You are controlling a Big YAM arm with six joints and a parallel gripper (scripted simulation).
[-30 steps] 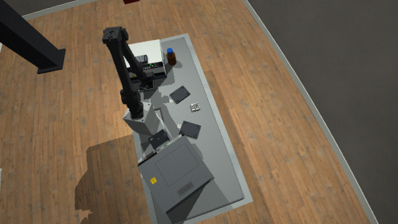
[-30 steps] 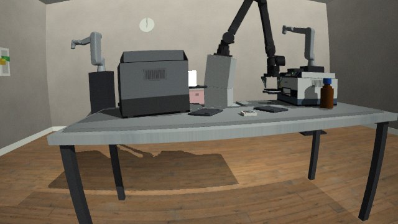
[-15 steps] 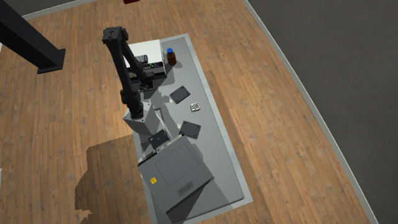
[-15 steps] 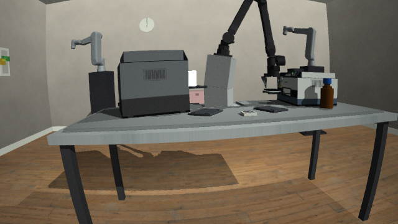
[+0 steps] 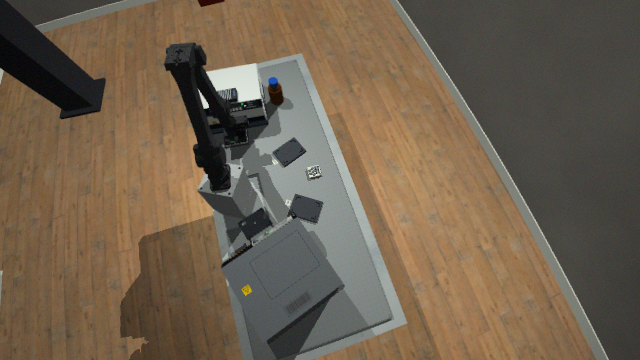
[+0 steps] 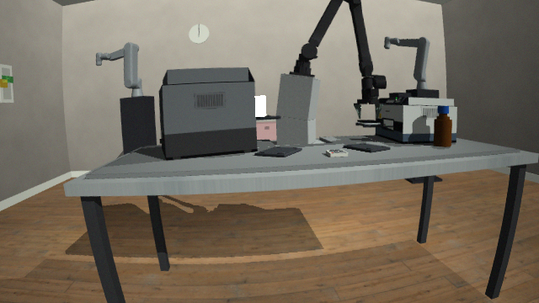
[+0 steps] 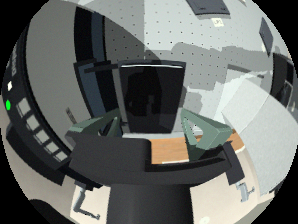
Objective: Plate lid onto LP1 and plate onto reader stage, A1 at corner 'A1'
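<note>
My gripper is now 3 cm above the lidded plate. From my hand the other things lie so: brown capped bottle (29 cm to the left, 27 cm ahead).
</note>
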